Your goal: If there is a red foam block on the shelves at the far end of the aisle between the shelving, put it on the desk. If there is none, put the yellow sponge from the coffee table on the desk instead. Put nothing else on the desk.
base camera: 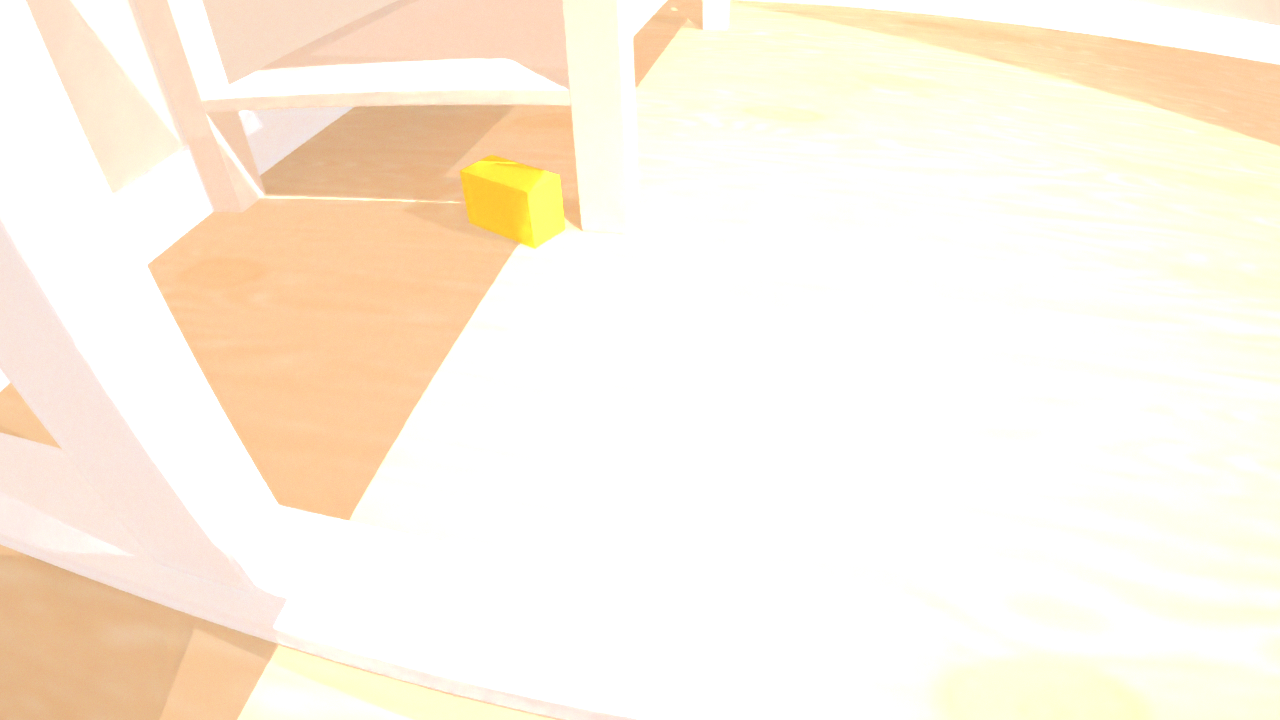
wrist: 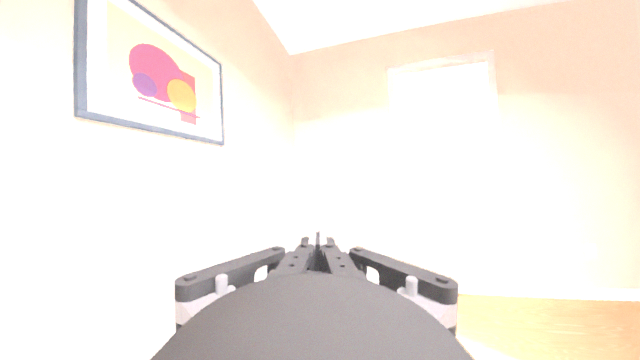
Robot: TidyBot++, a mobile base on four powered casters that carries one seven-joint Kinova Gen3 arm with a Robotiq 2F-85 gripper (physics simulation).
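Places are measured from the arm's base along level axes (x left, y back, z up), in centimetres.
Pixels of known places: gripper, fingertip midpoint: (wrist: 317, 242).
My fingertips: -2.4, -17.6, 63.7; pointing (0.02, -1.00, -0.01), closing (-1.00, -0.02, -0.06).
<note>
Behind a point stands the place of what it marks, as x, y, z.
My gripper (wrist: 317, 242) @(-2.4, -17.6, 63.7) is shut and empty, its fingertips together at the lower middle of the wrist view, with pale wall behind them. In the base camera view, a yellow block (base camera: 512, 201) @(10.5, -71.7, -35.6) lies on the floor beside the foot of a white upright post, left of the middle and near the top. Whether it is the yellow sponge I cannot tell. No red foam block shows in either view. I cannot make out the desk or the coffee table for certain. The gripper does not show in the base camera view.
A white post (base camera: 604, 134) @(1.2, -72.4, -29.5) and low white board (base camera: 384, 82) @(23.9, -81.3, -25.2) stand behind the yellow block. A slanting white frame (base camera: 152, 358) @(21.5, -33.1, -22.1) stands close on the left, its low rail crossing the bottom left. In the wrist view, a framed picture (wrist: 160, 82) @(56.1, -68.4, 108.7) hangs left and a bright opening (wrist: 442, 90) @(-113.8, -165.5, 141.6) is right.
</note>
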